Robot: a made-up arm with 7 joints.
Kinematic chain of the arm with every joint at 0, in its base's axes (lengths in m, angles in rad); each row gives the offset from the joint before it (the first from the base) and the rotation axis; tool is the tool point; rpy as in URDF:
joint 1: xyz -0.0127 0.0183 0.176 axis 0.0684 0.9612 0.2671
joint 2: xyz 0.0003 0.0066 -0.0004 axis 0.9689 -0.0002 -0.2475
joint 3: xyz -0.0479 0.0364 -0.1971 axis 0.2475 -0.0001 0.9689
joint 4: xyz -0.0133 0.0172 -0.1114 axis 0.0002 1 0
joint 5: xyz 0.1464 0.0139 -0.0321 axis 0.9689 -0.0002 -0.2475
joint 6: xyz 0.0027 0.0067 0.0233 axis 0.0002 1 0
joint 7: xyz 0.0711 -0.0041 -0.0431 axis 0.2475 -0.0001 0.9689
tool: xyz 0.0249 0.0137 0.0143 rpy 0 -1.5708 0
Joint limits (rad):
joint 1: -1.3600..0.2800
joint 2: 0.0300..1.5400
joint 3: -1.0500..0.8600
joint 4: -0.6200..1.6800
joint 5: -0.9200..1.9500
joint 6: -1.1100..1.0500
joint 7: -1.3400..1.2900
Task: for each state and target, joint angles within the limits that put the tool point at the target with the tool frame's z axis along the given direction. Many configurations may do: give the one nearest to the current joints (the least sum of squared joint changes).
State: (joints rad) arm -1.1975 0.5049 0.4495 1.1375 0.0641 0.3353 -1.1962
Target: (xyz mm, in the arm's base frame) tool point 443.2 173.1 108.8 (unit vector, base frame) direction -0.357 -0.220 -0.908
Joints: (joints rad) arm -1.2539 0.0300 0.8033 0.4222 -0.4856 -0.1940 -0.6379
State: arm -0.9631 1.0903 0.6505 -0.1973 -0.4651 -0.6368 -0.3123
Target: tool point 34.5 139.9 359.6 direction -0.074 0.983 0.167
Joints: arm -0.8789 1.4461 0.5227 -0.5807 -0.1241 -0.7092 -0.5639
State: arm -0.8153 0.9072 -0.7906 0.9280 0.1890 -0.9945 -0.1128
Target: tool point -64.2 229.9 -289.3 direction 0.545 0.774 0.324
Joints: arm 0.0665 0.5840 -0.9039 1.4463 0.2097 -1.1100 -0.9458
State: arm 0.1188 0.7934 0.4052 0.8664 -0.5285 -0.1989 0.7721
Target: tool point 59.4 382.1 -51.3 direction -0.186 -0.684 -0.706
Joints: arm 0.2049 0.5667 0.4620 0.3861 -0.1446 -0.6407 1.0675
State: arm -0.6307 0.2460 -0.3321 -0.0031 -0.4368 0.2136 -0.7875
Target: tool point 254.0 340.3 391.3 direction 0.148 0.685 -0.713
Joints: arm -1.3230 0.9940 0.4099 0.3372 -0.9015 -0.1309 -1.1307
